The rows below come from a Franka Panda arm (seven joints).
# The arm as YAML. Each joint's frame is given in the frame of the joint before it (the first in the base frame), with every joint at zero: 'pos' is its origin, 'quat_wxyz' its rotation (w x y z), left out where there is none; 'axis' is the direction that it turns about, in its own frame. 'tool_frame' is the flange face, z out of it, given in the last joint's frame.
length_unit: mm
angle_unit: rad
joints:
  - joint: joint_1
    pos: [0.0, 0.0, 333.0]
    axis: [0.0, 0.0, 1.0]
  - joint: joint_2
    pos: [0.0, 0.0, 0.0]
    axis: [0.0, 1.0, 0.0]
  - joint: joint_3
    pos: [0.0, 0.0, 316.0]
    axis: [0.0, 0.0, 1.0]
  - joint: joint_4
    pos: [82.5, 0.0, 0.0]
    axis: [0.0, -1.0, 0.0]
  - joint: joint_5
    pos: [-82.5, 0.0, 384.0]
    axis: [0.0, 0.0, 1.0]
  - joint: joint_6
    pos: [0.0, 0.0, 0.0]
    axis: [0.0, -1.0, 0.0]
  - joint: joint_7
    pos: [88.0, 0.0, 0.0]
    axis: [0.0, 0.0, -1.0]
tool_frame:
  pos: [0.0, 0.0, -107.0]
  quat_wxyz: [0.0, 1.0, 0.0, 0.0]
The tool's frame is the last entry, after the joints.
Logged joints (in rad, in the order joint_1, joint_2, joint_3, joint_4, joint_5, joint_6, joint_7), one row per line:
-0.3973, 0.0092, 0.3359, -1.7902, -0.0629, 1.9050, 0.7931
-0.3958, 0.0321, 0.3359, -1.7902, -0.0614, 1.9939, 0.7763
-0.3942, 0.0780, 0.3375, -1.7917, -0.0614, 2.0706, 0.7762
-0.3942, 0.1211, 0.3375, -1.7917, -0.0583, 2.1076, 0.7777
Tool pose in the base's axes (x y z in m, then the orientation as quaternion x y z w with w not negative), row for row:
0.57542, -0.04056, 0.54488, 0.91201, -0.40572, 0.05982, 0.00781
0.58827, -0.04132, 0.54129, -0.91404, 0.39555, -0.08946, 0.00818
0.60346, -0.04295, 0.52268, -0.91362, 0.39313, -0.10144, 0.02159
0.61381, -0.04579, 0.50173, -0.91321, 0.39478, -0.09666, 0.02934
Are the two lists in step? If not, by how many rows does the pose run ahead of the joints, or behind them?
They are in step.
